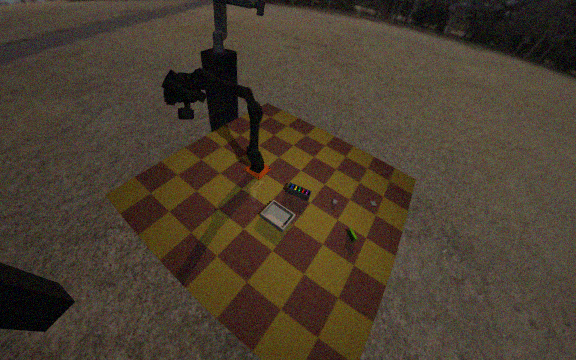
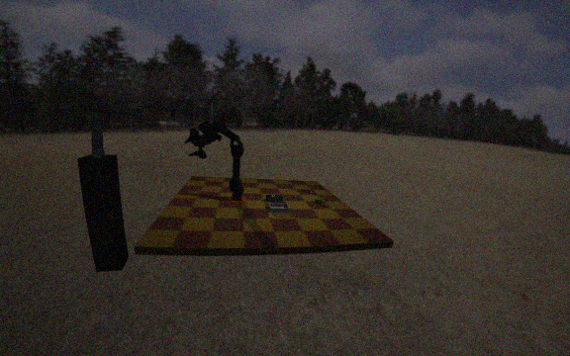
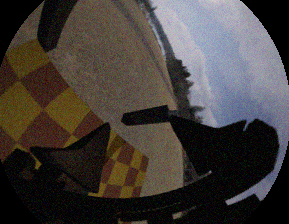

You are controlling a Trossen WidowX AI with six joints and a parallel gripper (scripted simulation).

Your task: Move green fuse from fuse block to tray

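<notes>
The green fuse is 62 cm ahead of my gripper tip, 10 cm to the left of it and 35 cm below it. Also, from my gripper tip: white tray 59 cm ahead, 9 cm to the right, 37 cm below.
</notes>
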